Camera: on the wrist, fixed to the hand. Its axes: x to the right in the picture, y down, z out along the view.
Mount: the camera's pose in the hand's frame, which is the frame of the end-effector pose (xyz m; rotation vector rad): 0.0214 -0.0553 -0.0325 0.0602 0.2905 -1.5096
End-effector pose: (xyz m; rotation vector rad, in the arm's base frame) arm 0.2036 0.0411 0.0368 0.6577 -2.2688 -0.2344
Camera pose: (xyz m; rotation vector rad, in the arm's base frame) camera 0.2355 -0.0162 0.0532 2.1375 -1.0920 -0.6941
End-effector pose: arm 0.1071 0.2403 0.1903 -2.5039 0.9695 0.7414
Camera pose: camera 0.1703 0.2522 0.2112 -2.4042 -0.8754 -0.1556
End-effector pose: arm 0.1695 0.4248 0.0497 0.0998 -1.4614 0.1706
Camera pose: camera 0.2132 0.3771 0.0695 1.1205 -0.7846 -0.9580
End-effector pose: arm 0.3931 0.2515 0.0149 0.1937 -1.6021 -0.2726
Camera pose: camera 0.4221 0.1907 0.0204 1.4135 -0.8901 -1.2652
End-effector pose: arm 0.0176 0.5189 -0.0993 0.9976 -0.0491 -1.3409
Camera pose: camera -0.0012 0.5254 -0.1639 1.2946 1.0806 -2.4918
